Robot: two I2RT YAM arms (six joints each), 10 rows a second.
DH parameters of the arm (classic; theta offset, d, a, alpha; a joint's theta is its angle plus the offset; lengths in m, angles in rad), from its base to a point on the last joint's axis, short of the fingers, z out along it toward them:
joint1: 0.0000 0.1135 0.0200 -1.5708
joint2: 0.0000 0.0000 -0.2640 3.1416
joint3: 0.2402 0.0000 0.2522 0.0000
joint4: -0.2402 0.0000 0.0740 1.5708
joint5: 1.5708 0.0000 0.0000 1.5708
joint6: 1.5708 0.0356 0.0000 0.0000
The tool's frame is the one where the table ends.
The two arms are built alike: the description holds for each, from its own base.
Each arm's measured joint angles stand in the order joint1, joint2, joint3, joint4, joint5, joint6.
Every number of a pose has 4 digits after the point. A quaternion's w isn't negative.
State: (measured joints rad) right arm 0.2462 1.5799 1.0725 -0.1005 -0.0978 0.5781; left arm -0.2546 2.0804 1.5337 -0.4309 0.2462 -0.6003
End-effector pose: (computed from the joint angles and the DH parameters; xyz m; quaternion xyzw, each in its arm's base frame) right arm 0.3439 0.0900 0.2484 0.1239 0.8768 0.2250 0.4064; left arm 0.4332 -0.1217 0.1779 -0.1279 0.9411 -0.2271 0.2153
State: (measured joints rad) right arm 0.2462 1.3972 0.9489 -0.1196 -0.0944 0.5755; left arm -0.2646 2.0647 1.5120 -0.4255 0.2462 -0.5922
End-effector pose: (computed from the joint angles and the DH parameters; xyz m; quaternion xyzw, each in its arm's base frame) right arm 0.3032 0.0796 0.2626 0.1212 0.8678 0.2297 0.4237; left arm 0.4280 -0.1250 0.1784 -0.1194 0.9423 -0.2272 0.2148
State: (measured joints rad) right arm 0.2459 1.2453 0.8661 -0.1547 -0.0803 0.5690; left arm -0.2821 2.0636 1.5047 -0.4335 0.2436 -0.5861
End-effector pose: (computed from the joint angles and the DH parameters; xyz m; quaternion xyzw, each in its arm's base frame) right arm 0.2705 0.0708 0.2730 0.1200 0.8598 0.2282 0.4408; left arm 0.4238 -0.1318 0.1762 -0.1098 0.9456 -0.2247 0.2078
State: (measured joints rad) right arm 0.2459 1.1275 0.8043 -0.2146 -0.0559 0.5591; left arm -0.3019 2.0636 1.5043 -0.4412 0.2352 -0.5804
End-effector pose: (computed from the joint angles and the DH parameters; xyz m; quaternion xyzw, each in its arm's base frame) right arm 0.2441 0.0633 0.2750 0.1219 0.8607 0.2157 0.4447; left arm 0.4205 -0.1396 0.1755 -0.0996 0.9483 -0.2211 0.2045
